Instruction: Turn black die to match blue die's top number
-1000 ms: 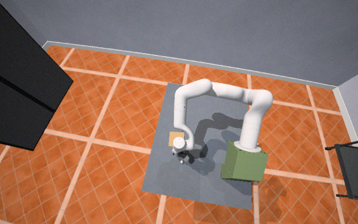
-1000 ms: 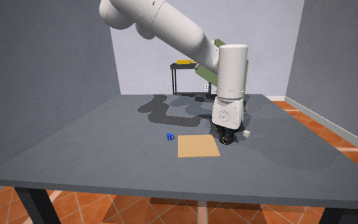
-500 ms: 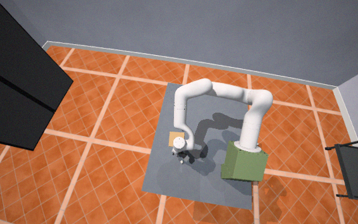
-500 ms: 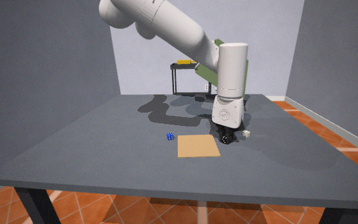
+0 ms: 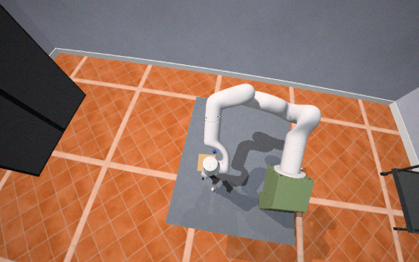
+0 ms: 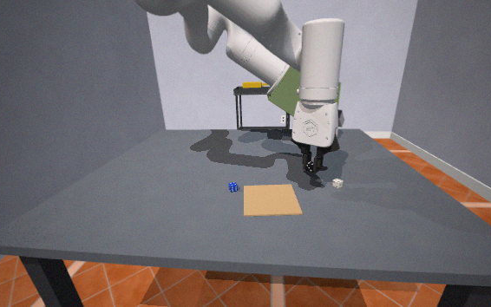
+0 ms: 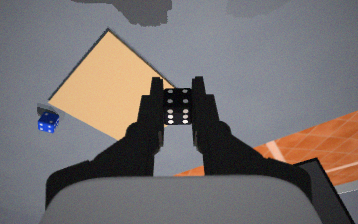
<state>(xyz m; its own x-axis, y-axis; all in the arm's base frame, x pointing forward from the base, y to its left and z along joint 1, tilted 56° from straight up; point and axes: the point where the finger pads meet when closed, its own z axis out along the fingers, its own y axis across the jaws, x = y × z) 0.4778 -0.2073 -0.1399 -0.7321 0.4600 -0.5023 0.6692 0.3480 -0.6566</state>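
My hand is 110 mm to the left of the tan mat, 100 mm above it and 10 mm short of it. From my hand the other things lie so: white die: 90 mm to the left, 90 mm below, 40 mm behind; blue die: 210 mm to the right, 90 mm below, 40 mm behind; black die: 10 mm below.
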